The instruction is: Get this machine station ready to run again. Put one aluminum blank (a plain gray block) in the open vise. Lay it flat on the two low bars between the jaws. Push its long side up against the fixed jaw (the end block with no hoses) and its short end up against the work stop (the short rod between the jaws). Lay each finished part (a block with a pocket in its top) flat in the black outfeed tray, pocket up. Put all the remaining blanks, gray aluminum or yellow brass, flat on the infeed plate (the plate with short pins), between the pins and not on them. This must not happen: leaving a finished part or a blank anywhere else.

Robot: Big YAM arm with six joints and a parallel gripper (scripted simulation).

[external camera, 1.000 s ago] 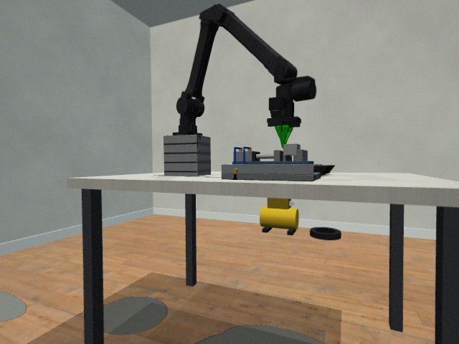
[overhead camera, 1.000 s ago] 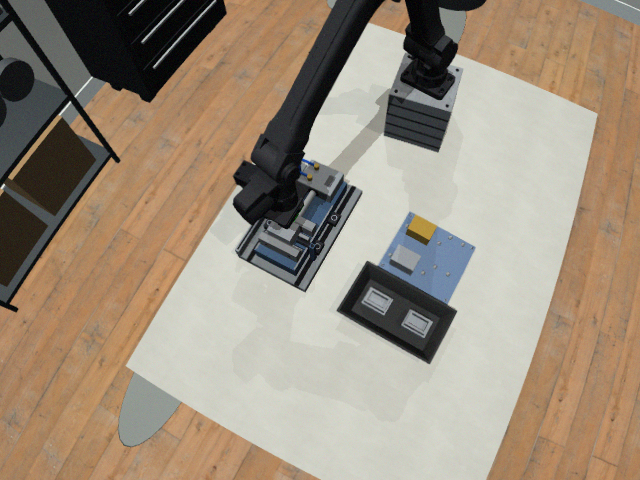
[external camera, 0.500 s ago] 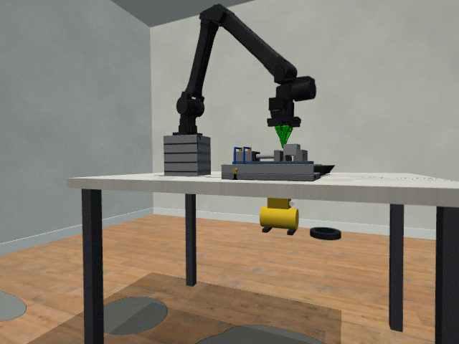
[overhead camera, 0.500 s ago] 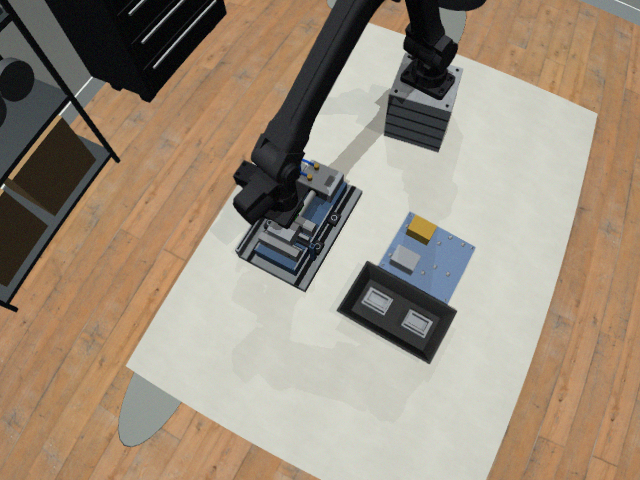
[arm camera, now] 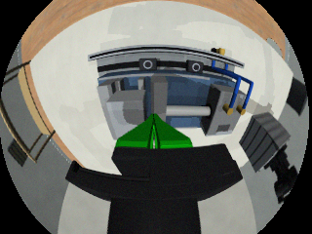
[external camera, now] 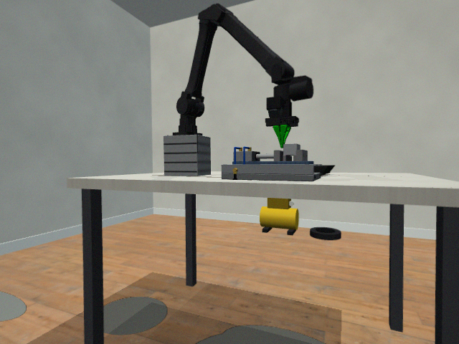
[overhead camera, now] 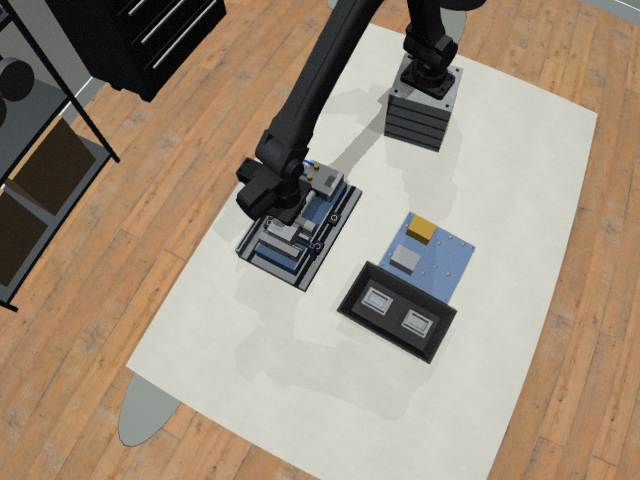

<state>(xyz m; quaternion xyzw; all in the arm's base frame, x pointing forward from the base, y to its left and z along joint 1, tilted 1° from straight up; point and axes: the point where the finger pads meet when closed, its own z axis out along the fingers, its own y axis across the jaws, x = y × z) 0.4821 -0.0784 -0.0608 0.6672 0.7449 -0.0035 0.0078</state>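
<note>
Right now the hose-end block is 130 mm behind my hand, 40 mm below it and 10 mm to the right of it. The rest, counted from my hand: yellow brass blank 260 mm to the left, 180 mm behind, 90 mm below.
</note>
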